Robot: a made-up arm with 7 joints. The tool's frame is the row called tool. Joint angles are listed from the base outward. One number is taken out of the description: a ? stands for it. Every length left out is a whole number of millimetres.
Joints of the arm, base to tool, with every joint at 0 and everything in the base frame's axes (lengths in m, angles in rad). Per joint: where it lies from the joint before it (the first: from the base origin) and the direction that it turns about. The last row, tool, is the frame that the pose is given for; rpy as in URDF.
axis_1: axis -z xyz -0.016 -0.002 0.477
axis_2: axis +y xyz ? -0.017 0
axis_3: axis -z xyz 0.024 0 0.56
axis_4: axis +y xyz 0.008 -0.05 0
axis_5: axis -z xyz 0 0 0.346
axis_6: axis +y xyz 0.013 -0.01 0
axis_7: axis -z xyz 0.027 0 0.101
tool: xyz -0.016 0.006 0 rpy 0.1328 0.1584 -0.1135
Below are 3 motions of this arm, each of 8 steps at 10 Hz.
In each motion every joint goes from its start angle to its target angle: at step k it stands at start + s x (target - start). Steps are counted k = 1, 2, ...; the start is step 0. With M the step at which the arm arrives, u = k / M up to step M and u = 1 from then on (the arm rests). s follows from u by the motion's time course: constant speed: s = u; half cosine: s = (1 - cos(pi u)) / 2; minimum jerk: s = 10 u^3 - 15 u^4 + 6 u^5.
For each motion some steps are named. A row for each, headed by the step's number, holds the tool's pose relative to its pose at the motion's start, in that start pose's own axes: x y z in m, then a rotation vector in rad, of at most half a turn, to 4 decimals.
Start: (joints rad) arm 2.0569 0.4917 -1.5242 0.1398 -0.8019 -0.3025 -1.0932
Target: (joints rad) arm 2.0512 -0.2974 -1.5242 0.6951 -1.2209 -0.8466 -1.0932
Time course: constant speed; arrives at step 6
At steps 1, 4, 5, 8:
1: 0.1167 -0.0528 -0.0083 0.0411 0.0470 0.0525
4: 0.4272 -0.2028 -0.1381 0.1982 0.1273 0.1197
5: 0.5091 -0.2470 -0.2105 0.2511 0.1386 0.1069
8: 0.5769 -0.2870 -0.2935 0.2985 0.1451 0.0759

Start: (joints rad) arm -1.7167 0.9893 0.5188 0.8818 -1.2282 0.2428 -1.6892
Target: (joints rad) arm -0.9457 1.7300 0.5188 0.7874 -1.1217 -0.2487 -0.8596
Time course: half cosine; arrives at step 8
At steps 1, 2, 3, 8:
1: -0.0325 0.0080 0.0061 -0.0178 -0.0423 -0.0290
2: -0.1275 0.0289 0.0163 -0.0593 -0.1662 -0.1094
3: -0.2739 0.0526 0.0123 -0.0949 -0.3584 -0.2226
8: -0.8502 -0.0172 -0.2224 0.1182 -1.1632 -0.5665

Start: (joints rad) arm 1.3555 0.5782 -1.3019 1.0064 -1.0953 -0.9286 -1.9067
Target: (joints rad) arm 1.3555 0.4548 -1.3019 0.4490 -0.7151 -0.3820 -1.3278
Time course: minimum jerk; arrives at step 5
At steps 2, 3, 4, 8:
2: 0.0951 -0.0167 0.0172 0.1484 0.1937 -0.1593
3: 0.2070 -0.0255 0.0164 0.2515 0.4311 -0.3977
4: 0.2847 -0.0251 0.0031 0.2763 0.5972 -0.5958
8: 0.3016 -0.0243 -0.0012 0.2761 0.6330 -0.6426

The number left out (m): -0.03
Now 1 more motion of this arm.
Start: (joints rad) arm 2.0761 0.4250 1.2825 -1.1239 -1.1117 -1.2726 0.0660
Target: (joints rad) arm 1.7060 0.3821 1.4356 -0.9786 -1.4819 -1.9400 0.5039
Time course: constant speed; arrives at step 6
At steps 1, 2, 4, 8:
1: -0.0063 -0.0036 0.0133 0.1120 -0.1230 -0.0310
2: -0.0129 -0.0082 0.0250 0.2343 -0.2391 -0.0677
4: -0.0265 -0.0189 0.0439 0.5080 -0.4480 -0.1556
8: -0.0395 -0.0297 0.0567 0.8166 -0.6213 -0.2582

